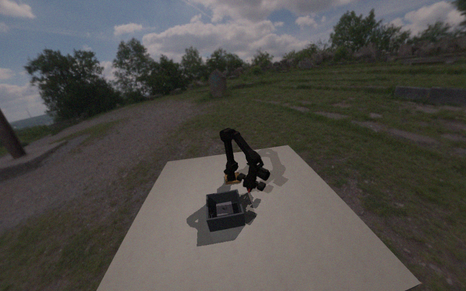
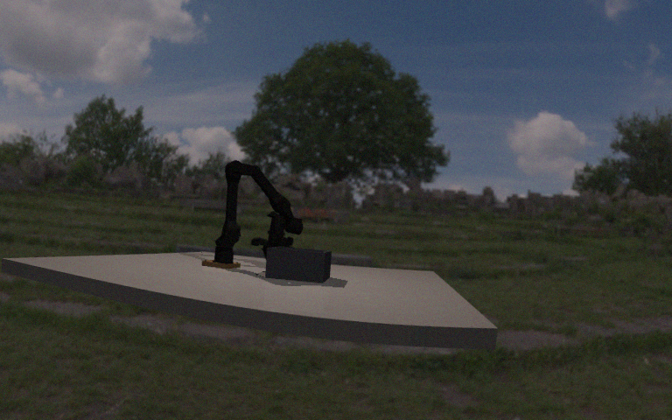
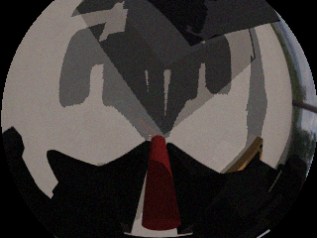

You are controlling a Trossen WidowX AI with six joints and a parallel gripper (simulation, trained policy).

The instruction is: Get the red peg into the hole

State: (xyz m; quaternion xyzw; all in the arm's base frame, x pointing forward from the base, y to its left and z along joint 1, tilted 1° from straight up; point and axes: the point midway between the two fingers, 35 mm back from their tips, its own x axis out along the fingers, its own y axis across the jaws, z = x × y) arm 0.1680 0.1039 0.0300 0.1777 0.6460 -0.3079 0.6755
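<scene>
Right now the red peg is 30 mm above my gripper tip. Also, from my gripper tip: grey plate (170 mm to the right, 160 mm ahead, 40 mm above); then dark box (170 mm to the right, 160 mm ahead, 20 mm above).
</scene>
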